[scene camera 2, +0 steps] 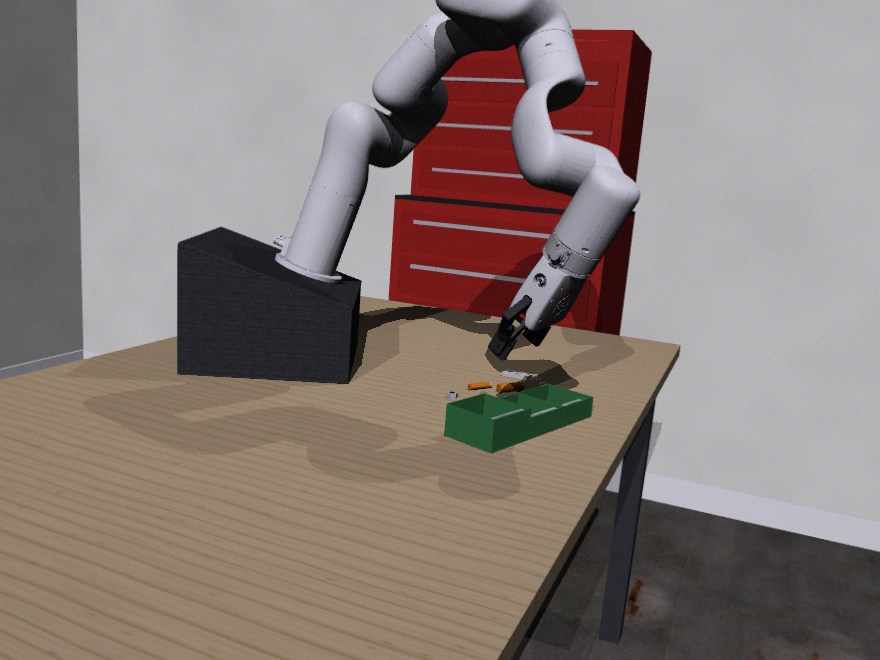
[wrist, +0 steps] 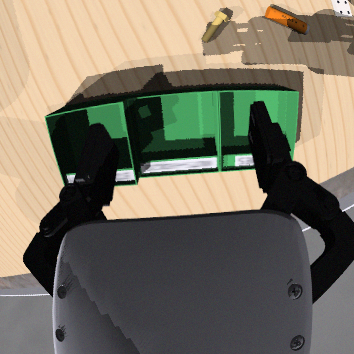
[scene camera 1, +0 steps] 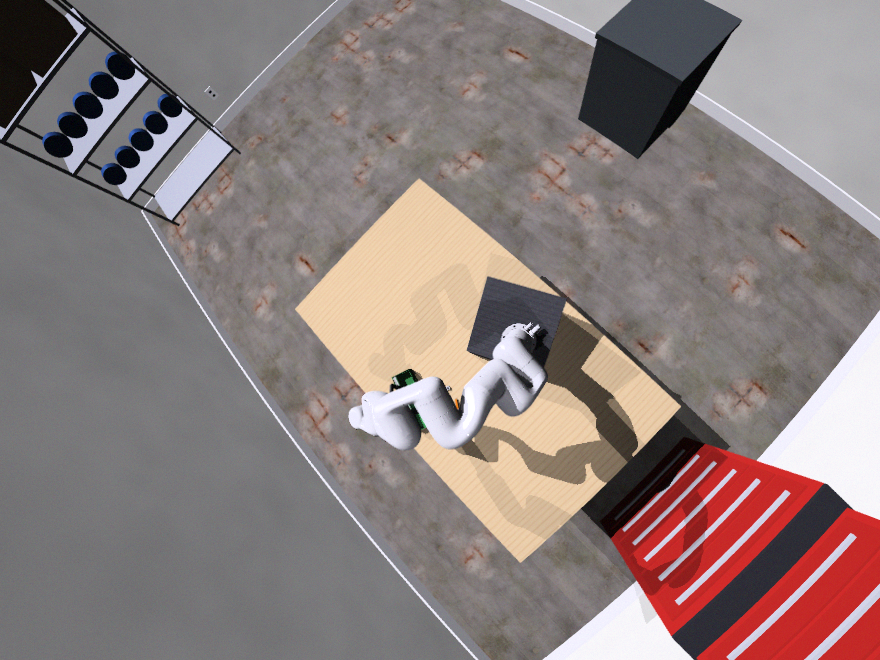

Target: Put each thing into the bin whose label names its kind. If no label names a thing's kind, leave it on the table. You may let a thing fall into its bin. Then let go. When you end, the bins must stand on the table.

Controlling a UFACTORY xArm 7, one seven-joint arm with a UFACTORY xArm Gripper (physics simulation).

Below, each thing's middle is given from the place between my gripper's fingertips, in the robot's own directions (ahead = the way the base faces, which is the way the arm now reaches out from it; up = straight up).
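Scene:
Position of my gripper: 9 cm above the green three-part bin tray (scene camera 2: 486, 422), 1 cm to the left of it and 3 cm short of it.

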